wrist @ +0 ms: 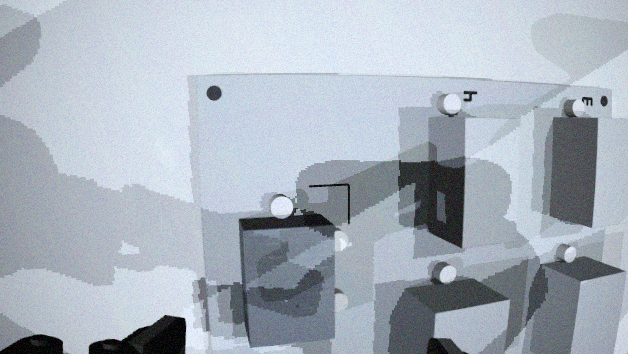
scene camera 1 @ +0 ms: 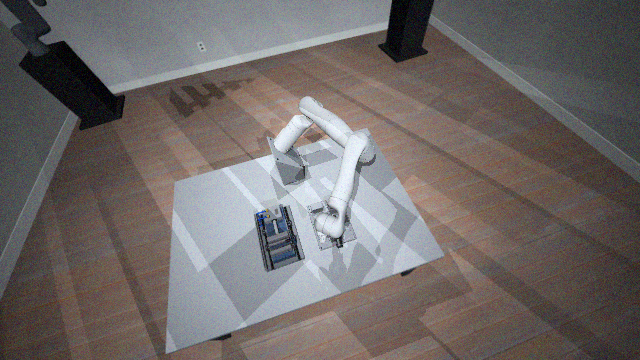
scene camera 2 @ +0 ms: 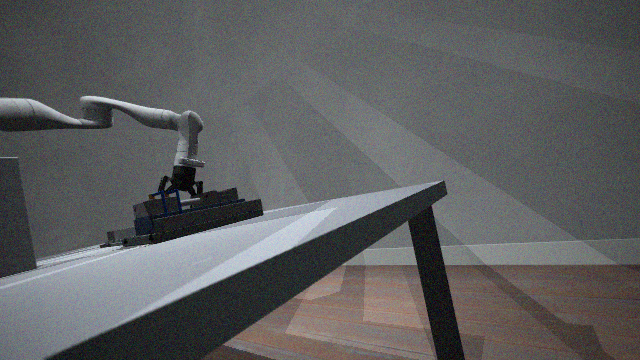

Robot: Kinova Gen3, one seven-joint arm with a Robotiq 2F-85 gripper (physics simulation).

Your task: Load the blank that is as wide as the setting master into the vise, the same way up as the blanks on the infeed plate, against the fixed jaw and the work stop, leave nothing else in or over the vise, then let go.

Scene:
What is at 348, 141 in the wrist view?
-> An infeed plate.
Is my gripper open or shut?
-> Open.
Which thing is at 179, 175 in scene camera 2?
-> My gripper.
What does my gripper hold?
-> Nothing.

